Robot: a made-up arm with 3 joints. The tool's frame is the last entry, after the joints. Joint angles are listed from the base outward. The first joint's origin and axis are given. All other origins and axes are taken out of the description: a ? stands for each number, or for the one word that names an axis. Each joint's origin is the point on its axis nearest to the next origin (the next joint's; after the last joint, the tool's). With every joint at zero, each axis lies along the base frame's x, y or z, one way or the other. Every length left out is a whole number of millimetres.
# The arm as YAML. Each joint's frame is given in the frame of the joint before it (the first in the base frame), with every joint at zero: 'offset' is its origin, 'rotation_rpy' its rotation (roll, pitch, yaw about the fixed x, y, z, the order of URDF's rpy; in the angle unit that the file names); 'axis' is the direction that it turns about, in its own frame. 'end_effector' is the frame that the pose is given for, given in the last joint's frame.
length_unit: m
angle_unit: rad
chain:
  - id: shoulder
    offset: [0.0, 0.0, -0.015]
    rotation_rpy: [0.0, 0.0, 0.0]
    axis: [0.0, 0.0, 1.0]
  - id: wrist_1
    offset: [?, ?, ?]
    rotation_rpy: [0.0, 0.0, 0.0]
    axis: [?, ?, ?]
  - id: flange
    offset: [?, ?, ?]
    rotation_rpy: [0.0, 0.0, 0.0]
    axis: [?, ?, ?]
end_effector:
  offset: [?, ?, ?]
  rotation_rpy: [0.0, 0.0, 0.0]
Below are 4 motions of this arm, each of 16 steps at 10 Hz.
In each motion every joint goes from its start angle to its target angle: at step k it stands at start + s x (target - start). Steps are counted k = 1, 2, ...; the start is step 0. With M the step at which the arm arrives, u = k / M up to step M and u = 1 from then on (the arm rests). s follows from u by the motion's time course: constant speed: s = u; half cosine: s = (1 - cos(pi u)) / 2; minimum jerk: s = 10 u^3 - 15 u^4 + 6 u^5.
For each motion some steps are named. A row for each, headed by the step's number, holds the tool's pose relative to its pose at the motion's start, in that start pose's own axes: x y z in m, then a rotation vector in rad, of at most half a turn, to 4 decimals.
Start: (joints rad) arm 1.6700 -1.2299 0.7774
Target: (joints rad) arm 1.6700 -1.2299 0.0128
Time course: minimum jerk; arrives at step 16
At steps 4, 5, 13, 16:
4: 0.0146 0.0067 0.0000 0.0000 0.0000 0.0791
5: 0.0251 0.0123 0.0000 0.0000 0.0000 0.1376
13: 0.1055 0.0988 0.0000 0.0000 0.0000 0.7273
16: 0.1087 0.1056 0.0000 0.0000 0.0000 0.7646

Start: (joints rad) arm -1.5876 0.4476 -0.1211
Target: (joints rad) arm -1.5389 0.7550 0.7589
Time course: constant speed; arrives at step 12
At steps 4, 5, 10, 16:
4: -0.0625 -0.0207 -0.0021 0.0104 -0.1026 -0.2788
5: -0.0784 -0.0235 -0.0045 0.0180 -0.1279 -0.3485
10: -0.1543 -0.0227 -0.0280 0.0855 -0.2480 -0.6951
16: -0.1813 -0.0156 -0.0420 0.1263 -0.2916 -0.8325

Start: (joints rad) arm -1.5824 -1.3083 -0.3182
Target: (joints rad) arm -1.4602 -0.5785 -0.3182
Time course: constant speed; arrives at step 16
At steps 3, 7, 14, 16:
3: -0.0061 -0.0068 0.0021 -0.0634 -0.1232 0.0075
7: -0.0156 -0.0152 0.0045 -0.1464 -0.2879 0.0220
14: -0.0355 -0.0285 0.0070 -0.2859 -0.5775 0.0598
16: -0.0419 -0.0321 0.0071 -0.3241 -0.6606 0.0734

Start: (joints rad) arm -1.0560 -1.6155 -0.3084
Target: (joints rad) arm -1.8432 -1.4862 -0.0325
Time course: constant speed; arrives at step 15
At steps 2, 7, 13, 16:
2: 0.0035 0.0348 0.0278 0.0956 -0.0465 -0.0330
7: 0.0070 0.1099 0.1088 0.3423 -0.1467 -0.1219
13: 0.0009 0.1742 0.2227 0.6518 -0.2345 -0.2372
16: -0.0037 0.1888 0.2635 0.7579 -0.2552 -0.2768

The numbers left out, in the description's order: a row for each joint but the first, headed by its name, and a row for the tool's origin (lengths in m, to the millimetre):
wrist_1: xyz -0.396 0.398 0.0, axis 0.0 -1.0 0.0
flange: xyz -0.077 0.0 0.013, axis 0.0 0.0 -1.0
tool: xyz 0.077 -0.188 0.0

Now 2 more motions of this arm.
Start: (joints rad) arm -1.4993 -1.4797 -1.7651
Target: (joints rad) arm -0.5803 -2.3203 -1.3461
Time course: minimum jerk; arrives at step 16
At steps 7, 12, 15, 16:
7: -0.1959 0.0371 -0.1756 0.3580 0.3154 -0.1827
12: -0.5366 0.1166 -0.2612 0.7243 0.8145 -0.5756
15: -0.6063 0.1344 -0.2536 0.7780 0.9197 -0.6710
16: -0.6078 0.1348 -0.2533 0.7791 0.9220 -0.6732

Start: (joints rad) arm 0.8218 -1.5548 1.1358
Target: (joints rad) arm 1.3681 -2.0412 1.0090
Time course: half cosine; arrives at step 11
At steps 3, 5, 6, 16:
3: 0.0372 -0.0120 -0.0038 -0.1163 -0.0489 0.0194
5: 0.0911 -0.0261 -0.0042 -0.2901 -0.1167 0.0332
6: 0.1203 -0.0321 -0.0021 -0.3865 -0.1517 0.0330
16: 0.2049 -0.0429 0.0119 -0.6729 -0.2452 -0.0029

